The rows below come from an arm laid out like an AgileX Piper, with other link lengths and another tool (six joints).
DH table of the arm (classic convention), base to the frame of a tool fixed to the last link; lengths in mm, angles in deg. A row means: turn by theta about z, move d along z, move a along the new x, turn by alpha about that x. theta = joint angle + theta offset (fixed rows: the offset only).
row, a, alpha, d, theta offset
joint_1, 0, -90, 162.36, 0
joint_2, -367.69, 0, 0, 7.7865
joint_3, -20.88, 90, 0, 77.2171
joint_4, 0, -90, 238.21, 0
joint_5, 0, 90, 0, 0
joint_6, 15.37, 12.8, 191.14, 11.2
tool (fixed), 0, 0, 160.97, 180
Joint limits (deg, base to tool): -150..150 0..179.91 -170..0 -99.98..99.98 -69.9..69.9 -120..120
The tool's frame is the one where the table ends.
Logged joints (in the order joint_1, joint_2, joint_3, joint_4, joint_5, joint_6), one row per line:
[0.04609 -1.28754 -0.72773 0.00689 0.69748 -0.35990]
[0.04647 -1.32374 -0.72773 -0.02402 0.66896 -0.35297]
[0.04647 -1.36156 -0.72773 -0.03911 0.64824 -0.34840]
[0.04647 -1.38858 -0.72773 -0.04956 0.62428 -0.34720]
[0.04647 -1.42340 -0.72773 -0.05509 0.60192 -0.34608]
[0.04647 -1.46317 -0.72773 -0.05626 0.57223 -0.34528]
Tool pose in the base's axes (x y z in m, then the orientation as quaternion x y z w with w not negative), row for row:
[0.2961 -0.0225 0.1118 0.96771 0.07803 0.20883 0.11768]
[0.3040 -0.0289 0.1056 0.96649 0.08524 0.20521 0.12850]
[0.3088 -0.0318 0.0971 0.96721 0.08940 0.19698 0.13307]
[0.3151 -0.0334 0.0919 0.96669 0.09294 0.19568 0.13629]
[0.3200 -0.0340 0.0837 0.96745 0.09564 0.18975 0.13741]
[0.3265 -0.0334 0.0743 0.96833 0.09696 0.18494 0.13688]
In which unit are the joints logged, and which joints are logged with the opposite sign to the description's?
The joints are logged in radians. Opposite sign: joint_2.
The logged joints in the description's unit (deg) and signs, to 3 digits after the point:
[2.641 73.771 -41.696 0.395 39.963 -20.621]
[2.663 75.845 -41.696 -1.376 38.329 -20.224]
[2.663 78.012 -41.696 -2.241 37.141 -19.962]
[2.663 79.560 -41.696 -2.840 35.769 -19.893]
[2.663 81.555 -41.696 -3.156 34.487 -19.829]
[2.663 83.833 -41.696 -3.223 32.786 -19.783]

